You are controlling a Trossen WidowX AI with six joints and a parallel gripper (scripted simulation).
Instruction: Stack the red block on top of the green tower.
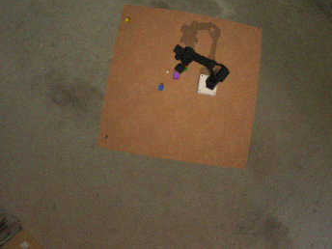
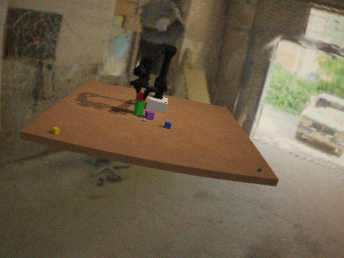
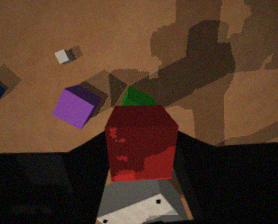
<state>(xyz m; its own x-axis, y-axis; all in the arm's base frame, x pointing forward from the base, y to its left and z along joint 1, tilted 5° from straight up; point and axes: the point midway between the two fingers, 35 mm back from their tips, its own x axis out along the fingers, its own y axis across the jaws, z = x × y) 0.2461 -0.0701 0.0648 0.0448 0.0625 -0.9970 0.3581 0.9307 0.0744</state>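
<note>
Right now the red block is 1 cm above my gripper tip. Round my gripper tip: purple block 8 cm to the left, 8 cm below, 4 cm ahead; then blue block 22 cm to the left, 12 cm ahead, 8 cm below; then small white cube 11 cm ahead, 9 cm below, 7 cm to the left.
</note>
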